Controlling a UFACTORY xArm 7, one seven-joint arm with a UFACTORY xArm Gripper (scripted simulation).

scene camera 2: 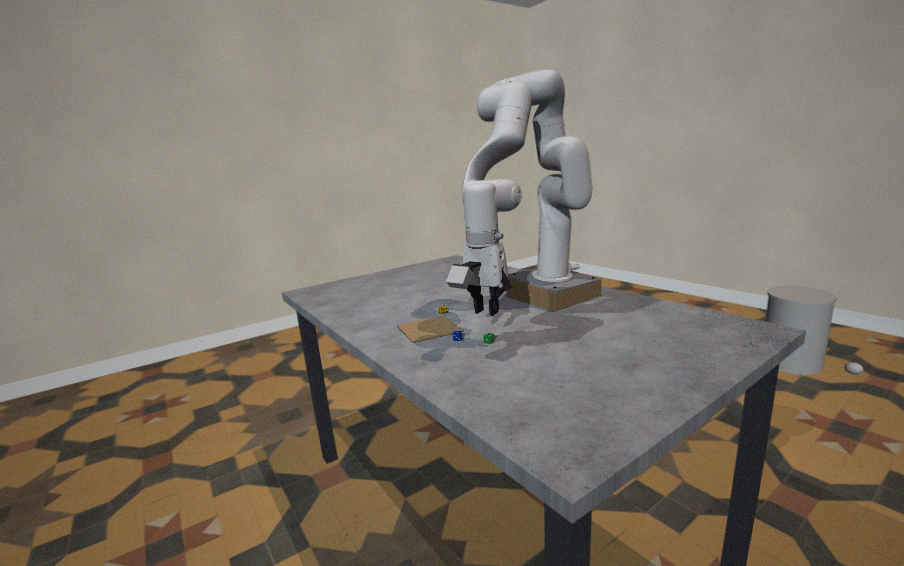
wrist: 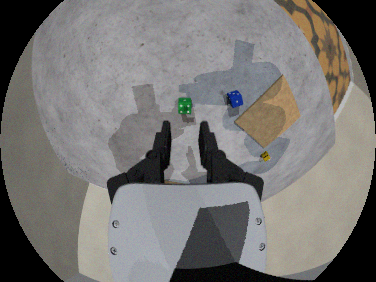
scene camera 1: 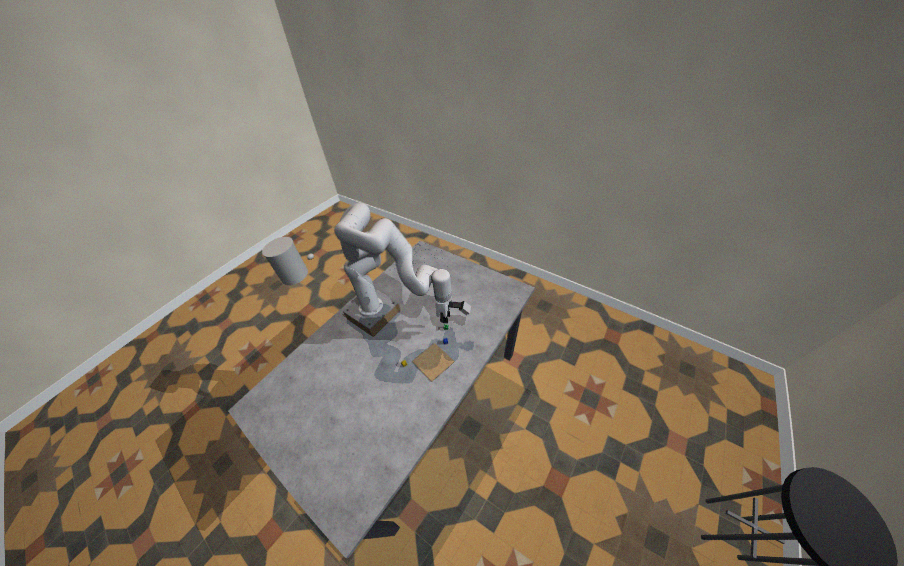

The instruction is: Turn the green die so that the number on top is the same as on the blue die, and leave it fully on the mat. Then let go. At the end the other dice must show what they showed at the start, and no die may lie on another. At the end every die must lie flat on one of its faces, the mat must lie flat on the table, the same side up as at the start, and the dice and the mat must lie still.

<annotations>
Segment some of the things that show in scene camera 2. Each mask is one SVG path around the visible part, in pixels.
The gripper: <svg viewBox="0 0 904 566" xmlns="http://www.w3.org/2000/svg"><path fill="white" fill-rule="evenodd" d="M502 242L497 241L482 245L465 243L463 264L453 264L446 280L450 287L467 289L474 301L475 314L484 310L481 286L489 287L491 297L489 300L490 316L498 313L498 297L512 287L507 279L507 262Z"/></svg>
A tan mat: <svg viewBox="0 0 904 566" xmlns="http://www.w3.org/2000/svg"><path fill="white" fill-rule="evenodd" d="M463 332L461 328L444 316L397 325L412 343L451 335L454 331Z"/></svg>
</annotations>
